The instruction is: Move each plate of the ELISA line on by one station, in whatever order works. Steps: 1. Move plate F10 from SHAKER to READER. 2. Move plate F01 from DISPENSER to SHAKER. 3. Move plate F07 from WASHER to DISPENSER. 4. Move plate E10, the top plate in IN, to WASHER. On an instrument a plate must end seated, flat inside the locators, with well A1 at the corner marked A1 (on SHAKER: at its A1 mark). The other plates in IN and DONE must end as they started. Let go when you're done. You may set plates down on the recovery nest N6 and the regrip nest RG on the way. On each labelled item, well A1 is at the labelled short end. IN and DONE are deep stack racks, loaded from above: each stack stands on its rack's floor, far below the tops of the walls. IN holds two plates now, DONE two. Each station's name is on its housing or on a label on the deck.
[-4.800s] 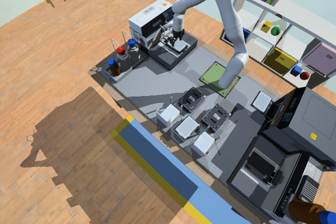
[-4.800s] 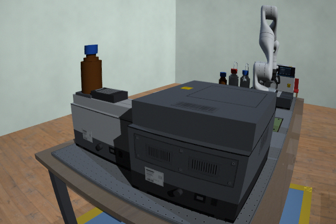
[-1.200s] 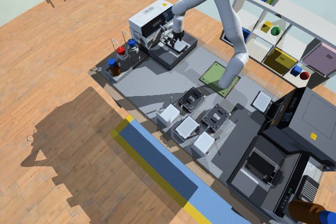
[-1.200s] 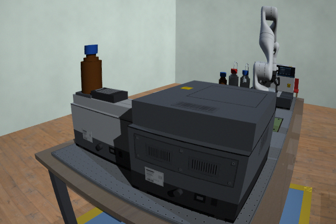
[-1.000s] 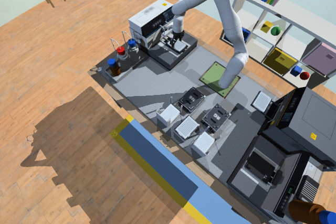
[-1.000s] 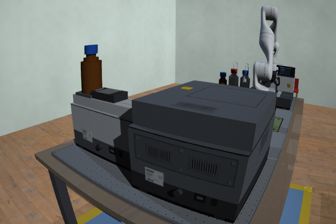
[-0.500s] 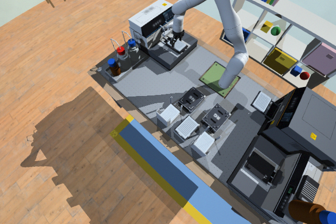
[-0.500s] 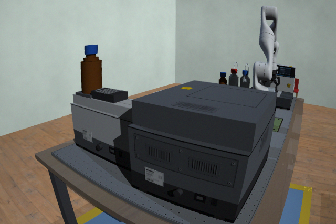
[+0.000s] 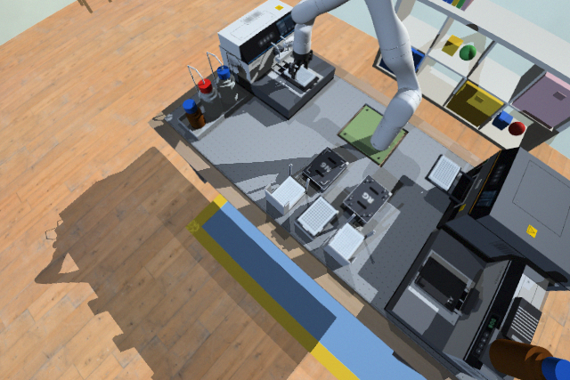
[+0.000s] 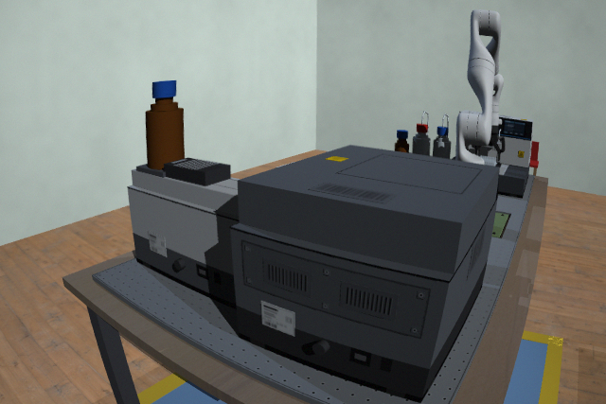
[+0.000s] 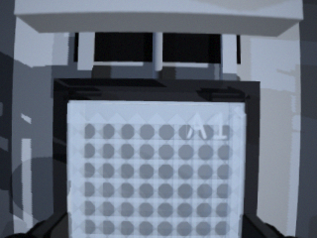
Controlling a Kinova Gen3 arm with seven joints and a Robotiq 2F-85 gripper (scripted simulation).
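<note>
Now: the A1 mark 50 mm to the right of my hand, 30 mm behind it and 20 mm below it. Round my hand: washer (250 mm to the right, 20 mm below, 10 mm ahead); tall brown bottle (1140 mm to the left, 450 mm ahead, 180 mm above).
</note>
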